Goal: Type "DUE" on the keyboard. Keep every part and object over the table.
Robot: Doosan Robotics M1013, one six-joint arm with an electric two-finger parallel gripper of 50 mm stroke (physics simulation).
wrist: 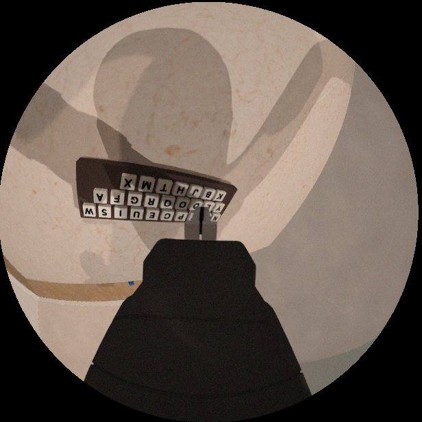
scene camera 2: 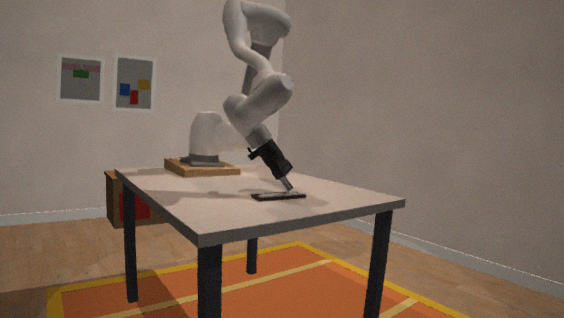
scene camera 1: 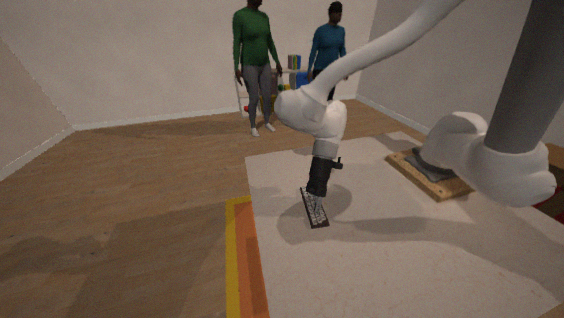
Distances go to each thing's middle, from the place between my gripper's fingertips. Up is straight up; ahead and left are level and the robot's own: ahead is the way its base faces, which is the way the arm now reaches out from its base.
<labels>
I see the keyboard (wrist: 106,189) 5 cm to the right of my hand, 2 cm below it and 1 cm behind it.
</labels>
